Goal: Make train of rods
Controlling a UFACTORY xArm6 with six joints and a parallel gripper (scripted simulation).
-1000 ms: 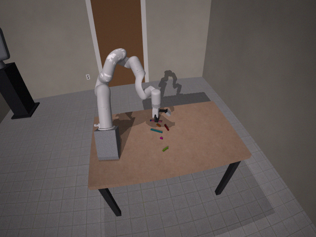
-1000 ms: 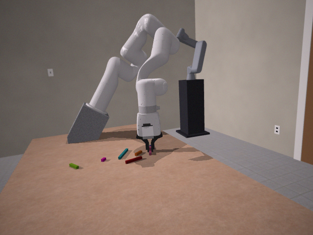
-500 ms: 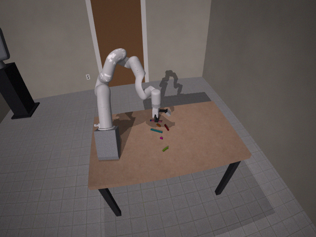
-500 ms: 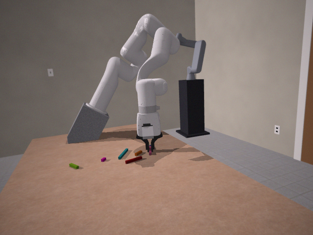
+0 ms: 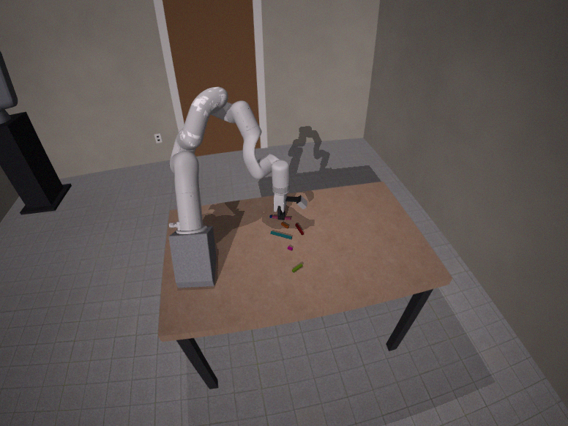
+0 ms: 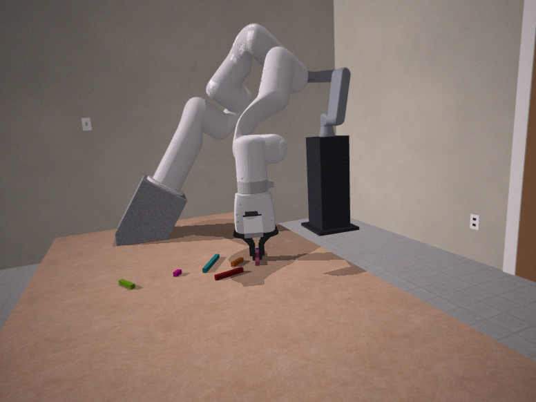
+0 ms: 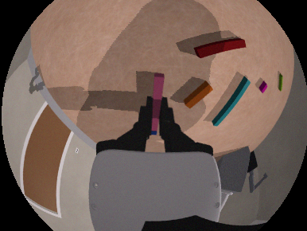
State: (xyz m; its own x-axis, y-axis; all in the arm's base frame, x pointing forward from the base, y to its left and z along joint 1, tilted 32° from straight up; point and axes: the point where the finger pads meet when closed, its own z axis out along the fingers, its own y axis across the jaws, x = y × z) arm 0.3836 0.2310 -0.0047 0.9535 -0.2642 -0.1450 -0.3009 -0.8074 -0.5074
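The pink rod is 20 mm below my hand. Round my hand: red rod (90 mm to the right, 70 mm ahead, 20 mm below); blue rod (50 mm behind, 20 mm to the left, 20 mm below); orange rod (60 mm to the right, 20 mm below, 10 mm ahead).
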